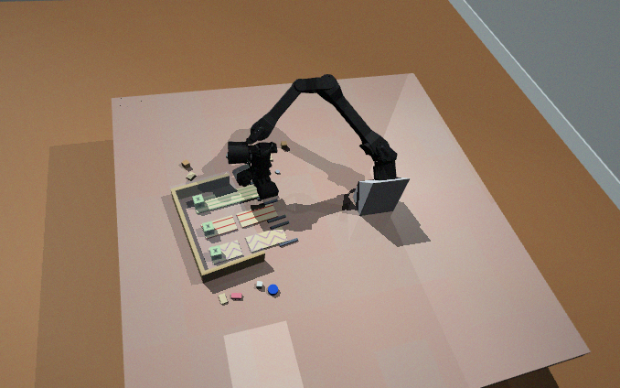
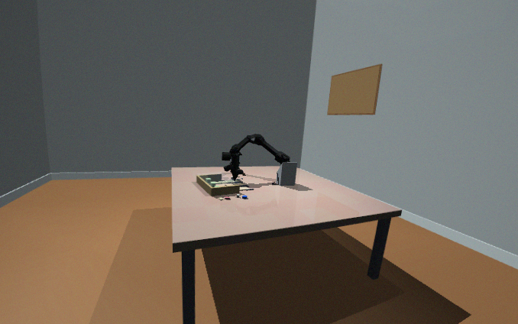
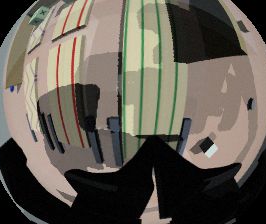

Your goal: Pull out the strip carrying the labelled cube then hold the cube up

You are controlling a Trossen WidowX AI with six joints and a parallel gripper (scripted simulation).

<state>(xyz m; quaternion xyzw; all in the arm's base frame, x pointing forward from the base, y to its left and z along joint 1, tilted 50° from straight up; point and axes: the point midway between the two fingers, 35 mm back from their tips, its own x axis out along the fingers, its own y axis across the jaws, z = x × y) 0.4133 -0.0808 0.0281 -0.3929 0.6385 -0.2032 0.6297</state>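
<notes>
Right now the strip is 9 cm ahead of my gripper tip and 3 cm to the left of it. From my gripper tip the other things lie so: pink block: 38 cm to the left, 10 cm ahead; blue disc: 37 cm to the left, 1 cm behind.
</notes>
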